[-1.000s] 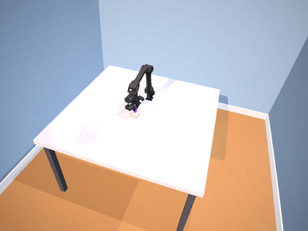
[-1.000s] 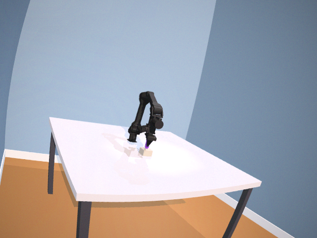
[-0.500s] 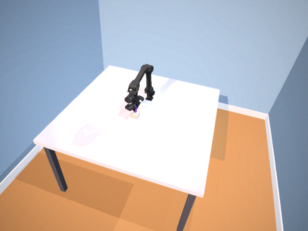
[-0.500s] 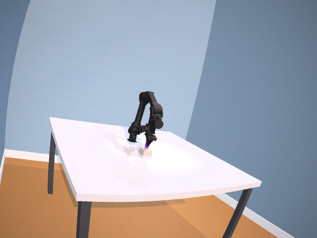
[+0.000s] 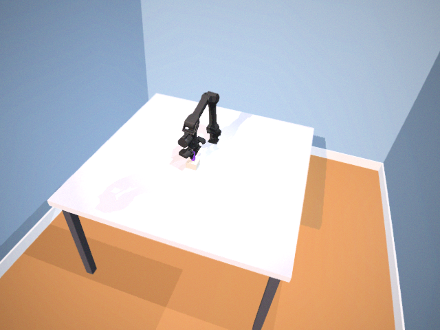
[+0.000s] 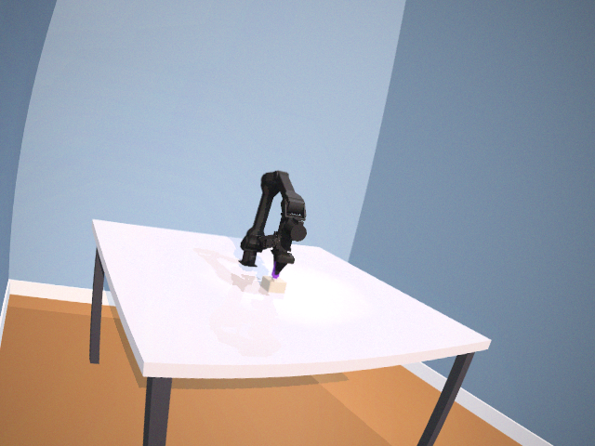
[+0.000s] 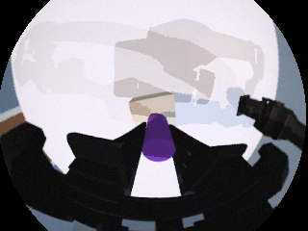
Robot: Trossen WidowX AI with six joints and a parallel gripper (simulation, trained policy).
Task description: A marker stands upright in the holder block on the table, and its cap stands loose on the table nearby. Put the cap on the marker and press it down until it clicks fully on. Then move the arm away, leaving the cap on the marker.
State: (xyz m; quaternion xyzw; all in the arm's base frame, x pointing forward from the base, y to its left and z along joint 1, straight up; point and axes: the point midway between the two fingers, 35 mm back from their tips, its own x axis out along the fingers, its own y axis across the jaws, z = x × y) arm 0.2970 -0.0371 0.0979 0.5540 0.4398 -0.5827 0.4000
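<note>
Right now my gripper tip is 20 mm below the purple cap. Also, from my gripper tip: holder block (40 mm below).
</note>
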